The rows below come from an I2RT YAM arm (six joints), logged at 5 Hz.
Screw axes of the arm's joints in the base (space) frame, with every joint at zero. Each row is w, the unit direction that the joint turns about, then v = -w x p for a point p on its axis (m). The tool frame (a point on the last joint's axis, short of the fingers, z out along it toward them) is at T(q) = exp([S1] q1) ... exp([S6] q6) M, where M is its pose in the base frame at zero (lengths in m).
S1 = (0, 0, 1, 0.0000, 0.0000, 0.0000)
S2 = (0, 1, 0, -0.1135, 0.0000, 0.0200)
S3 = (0, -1, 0, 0.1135, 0.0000, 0.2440)
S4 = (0, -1, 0, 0.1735, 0.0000, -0.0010)
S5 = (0, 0, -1, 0.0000, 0.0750, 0.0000)
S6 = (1, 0, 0, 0.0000, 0.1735, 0.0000)
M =
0 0 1 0.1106
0 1 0 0.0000
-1 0 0 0.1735
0 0 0 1
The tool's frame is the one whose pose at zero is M.
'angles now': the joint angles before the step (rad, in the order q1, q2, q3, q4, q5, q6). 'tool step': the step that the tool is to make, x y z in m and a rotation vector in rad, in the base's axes. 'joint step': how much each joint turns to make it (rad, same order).
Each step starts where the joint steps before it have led.
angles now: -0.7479, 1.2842, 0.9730, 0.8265, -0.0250, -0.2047
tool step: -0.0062, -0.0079, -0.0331, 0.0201, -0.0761, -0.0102
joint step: -0.0323, 0.0367, -0.1225, 0.2014, 0.0154, 0.0690
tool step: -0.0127, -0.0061, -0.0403, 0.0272, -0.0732, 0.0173
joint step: -0.0479, 0.0515, -0.1428, 0.2272, -0.0159, 0.0955
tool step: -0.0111, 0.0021, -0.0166, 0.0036, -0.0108, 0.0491
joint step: -0.0319, 0.0006, -0.0758, 0.0840, -0.0613, 0.0541
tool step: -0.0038, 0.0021, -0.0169, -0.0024, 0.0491, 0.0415
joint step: -0.0142, 0.0113, -0.0558, 0.0369, -0.0679, -0.0019
